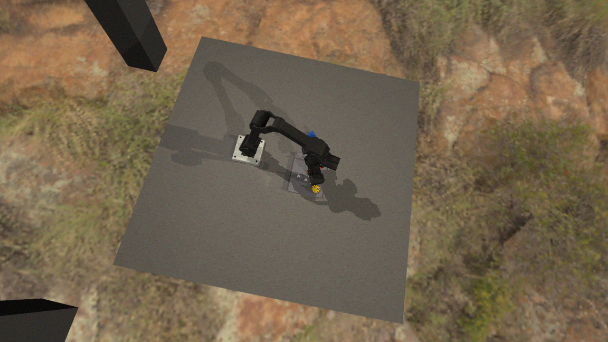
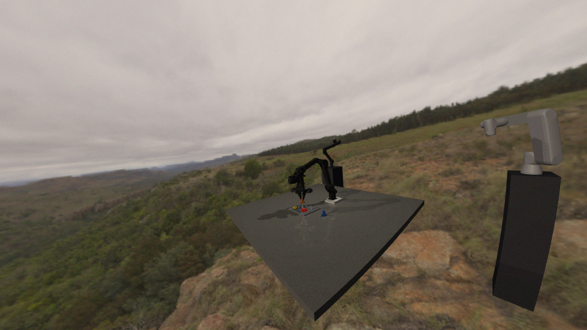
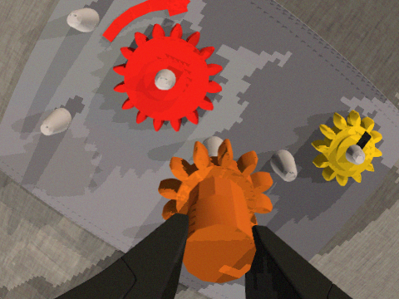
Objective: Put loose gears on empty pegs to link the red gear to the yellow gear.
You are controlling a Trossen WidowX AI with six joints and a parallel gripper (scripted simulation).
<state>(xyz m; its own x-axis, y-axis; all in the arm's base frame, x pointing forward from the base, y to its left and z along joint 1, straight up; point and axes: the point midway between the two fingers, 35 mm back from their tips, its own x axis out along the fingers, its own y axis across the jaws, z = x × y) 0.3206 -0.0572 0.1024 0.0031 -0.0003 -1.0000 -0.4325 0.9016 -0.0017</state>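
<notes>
Now: gripper tip 10 mm to the right of the grey board and 80 mm above it. From my gripper tip the other things lie so: red gear: 20 mm ahead, 40 mm to the left, 70 mm below; then yellow gear: 40 mm ahead, 60 mm to the right, 70 mm below; then orange gear: 10 mm below.
</notes>
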